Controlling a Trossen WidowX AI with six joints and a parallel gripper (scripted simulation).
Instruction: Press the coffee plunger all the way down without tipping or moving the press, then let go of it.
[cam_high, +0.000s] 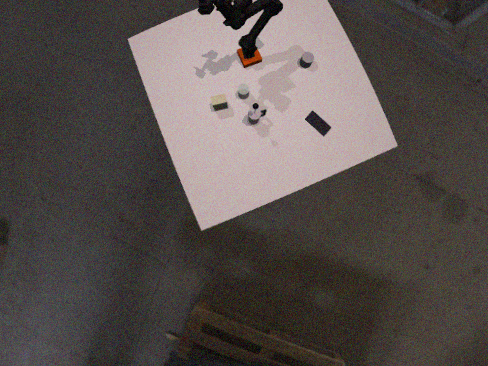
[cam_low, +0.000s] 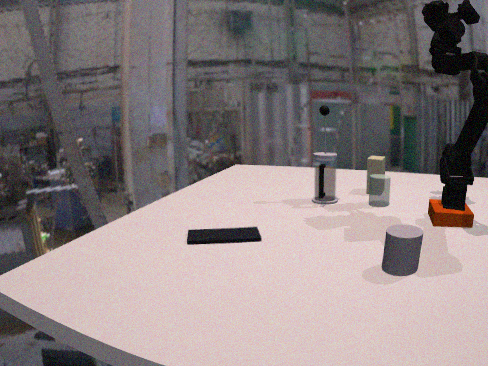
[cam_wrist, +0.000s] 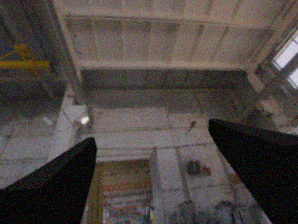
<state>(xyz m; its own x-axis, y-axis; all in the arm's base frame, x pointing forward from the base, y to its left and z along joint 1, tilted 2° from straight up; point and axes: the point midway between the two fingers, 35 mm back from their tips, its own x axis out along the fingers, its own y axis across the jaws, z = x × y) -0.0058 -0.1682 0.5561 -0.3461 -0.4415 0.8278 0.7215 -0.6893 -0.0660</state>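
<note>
Now: the coffee press 430 mm ahead of my gripper tip, 120 mm to the left of it and 500 mm below it. From my gripper tip the other things lie so: grey cylinder 150 mm ahead, 500 mm to the left, 590 mm below; beige block 300 mm ahead, 60 mm to the right, 570 mm below.
</note>
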